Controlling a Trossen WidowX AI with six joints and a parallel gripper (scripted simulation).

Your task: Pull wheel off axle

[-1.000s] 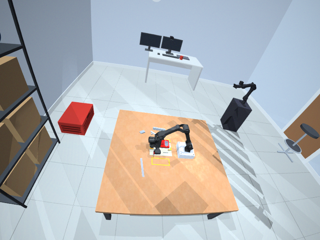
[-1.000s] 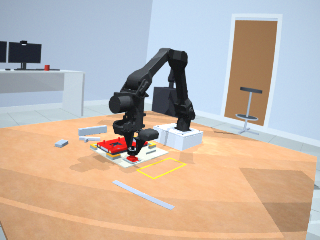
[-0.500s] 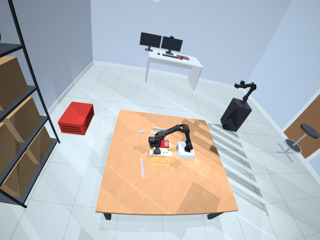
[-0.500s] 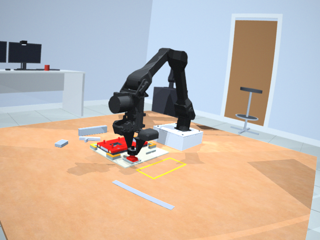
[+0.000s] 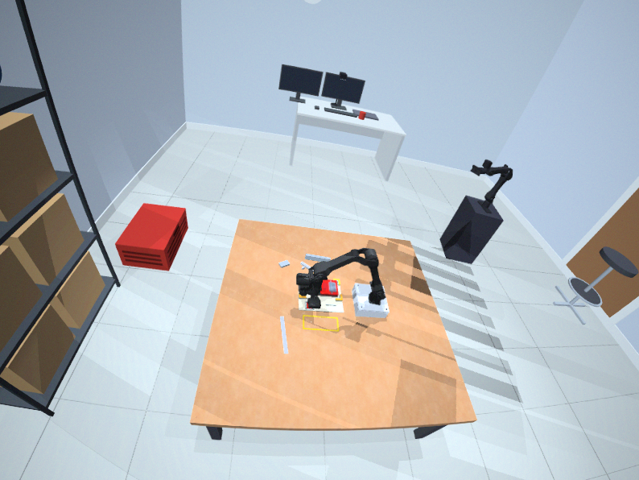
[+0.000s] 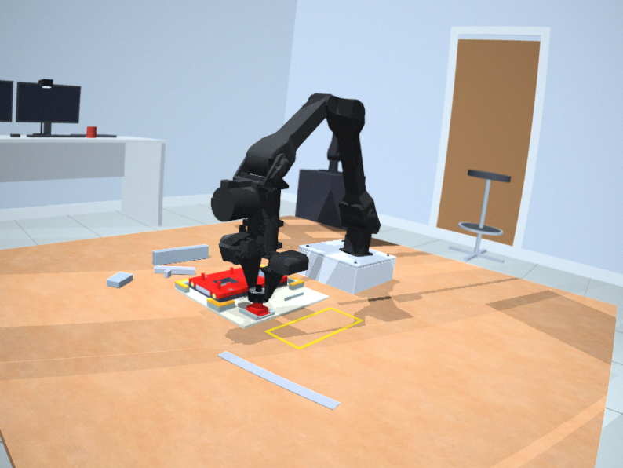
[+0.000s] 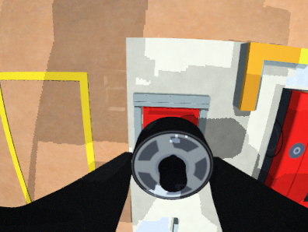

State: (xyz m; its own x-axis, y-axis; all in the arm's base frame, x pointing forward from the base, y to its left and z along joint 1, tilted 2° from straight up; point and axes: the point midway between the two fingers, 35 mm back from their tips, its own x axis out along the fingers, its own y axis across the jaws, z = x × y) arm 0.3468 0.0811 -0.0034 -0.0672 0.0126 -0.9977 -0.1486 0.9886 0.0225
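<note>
Right now the black axle is 10 mm below my gripper tip and 10 mm ahead of it. Round my gripper tip: small grey block: 260 mm to the right, 200 mm ahead, 30 mm below; wheel: right at my gripper tip; long grey strip: 200 mm to the left, 110 mm ahead, 40 mm below.
</note>
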